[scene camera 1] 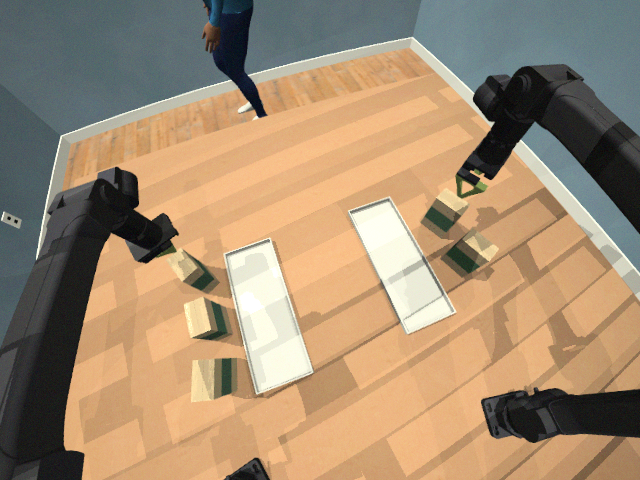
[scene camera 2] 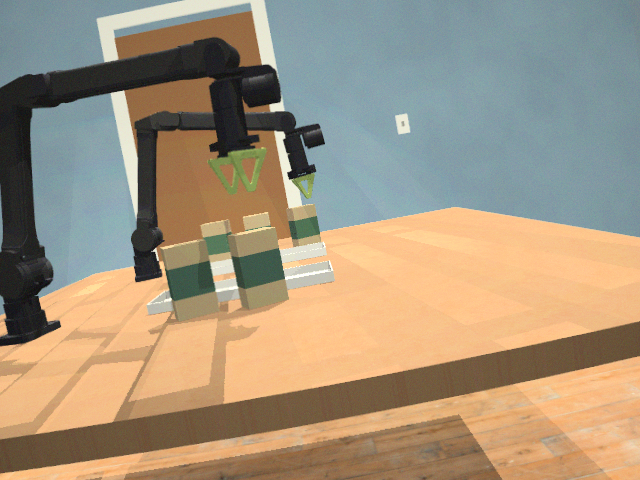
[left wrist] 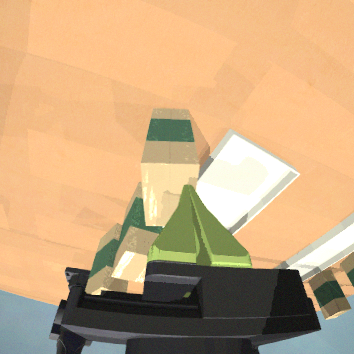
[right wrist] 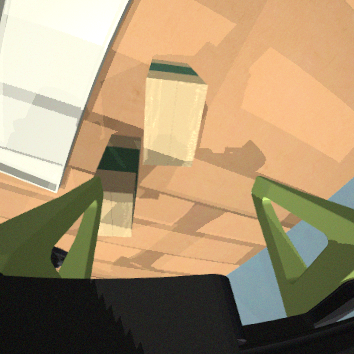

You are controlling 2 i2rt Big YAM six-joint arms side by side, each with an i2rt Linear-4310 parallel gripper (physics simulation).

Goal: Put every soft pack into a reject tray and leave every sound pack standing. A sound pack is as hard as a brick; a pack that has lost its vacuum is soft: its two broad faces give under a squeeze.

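Seen in the pictures: left gripper, between the fingertips: (scene camera 1: pixel 174 250) (scene camera 2: pixel 309 198) (left wrist: pixel 185 189); right gripper, between the fingertips: (scene camera 1: pixel 468 185) (scene camera 2: pixel 241 193) (right wrist: pixel 180 184); left arm's base, origin of its link: (scene camera 2: pixel 149 277) (left wrist: pixel 86 275); right arm's base, origin of its link: (scene camera 1: pixel 507 413) (scene camera 2: pixel 29 336).
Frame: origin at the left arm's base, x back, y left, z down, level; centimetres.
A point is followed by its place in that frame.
Three packs stand left of the left tray (scene camera 1: pixel 271 330) {z -0.3, x -27.4, y -23.8 cm} (left wrist: pixel 245 175) {z -0.3, x -47.1, y -29.3 cm} in scene camera 1: a far one (scene camera 1: pixel 190 269) {z -14.0, x -48.6, y -16.0 cm} (scene camera 2: pixel 303 225) {z -8.0, x -50.7, y -17.1 cm} (left wrist: pixel 171 150) {z -11.8, x -55.4, y -13.8 cm}, a middle one (scene camera 1: pixel 201 318) {z -14.0, x -36.0, y -13.6 cm} (left wrist: pixel 132 245) {z -13.1, x -41.3, y -12.0 cm} and a near one (scene camera 1: pixel 204 379) {z -14.0, x -24.0, y -8.8 cm} (scene camera 2: pixel 216 240) {z -8.4, x -23.4, y -10.7 cm}. Two stand right of the right tray (scene camera 1: pixel 400 258) {z -0.3, x -23.0, y -66.2 cm} (scene camera 2: pixel 310 276) {z -1.9, x -36.2, y -76.1 cm} (right wrist: pixel 40 65) {z -0.3, x -24.1, y -64.9 cm}: a far one (scene camera 1: pixel 445 209) {z -12.4, x -24.8, y -80.5 cm} (scene camera 2: pixel 258 268) {z -7.2, x -24.6, y -85.5 cm} (right wrist: pixel 175 120) {z -14.0, x -25.7, y -83.1 cm} and a near one (scene camera 1: pixel 467 255) {z -10.3, x -11.9, y -76.5 cm} (scene camera 2: pixel 190 279) {z -7.4, x -12.2, y -81.6 cm} (right wrist: pixel 120 162) {z -8.2, x -16.2, y -78.8 cm}. My left gripper (scene camera 1: pixel 168 250) {z -16.1, x -54.6, y -15.1 cm} (scene camera 2: pixel 308 196) {z -16.1, x -54.6, y -15.1 cm} (left wrist: pixel 185 189) {z -16.1, x -54.6, y -15.1 cm} is shut and empty, just above the far left pack. My right gripper (scene camera 2: pixel 241 191) {z -21.4, x -24.6, y -83.2 cm} (right wrist: pixel 180 184) {z -21.4, x -24.6, y -83.2 cm} is open and empty above the far right pack.
Both trays are low, white and empty, between the two groups of packs. A black mount with an arm part (scene camera 1: pixel 532 415) {z -16.9, x 18.1, y -58.2 cm} stands at the lower right of scene camera 1. A person (scene camera 1: pixel 235 51) stands beyond the table's far edge.
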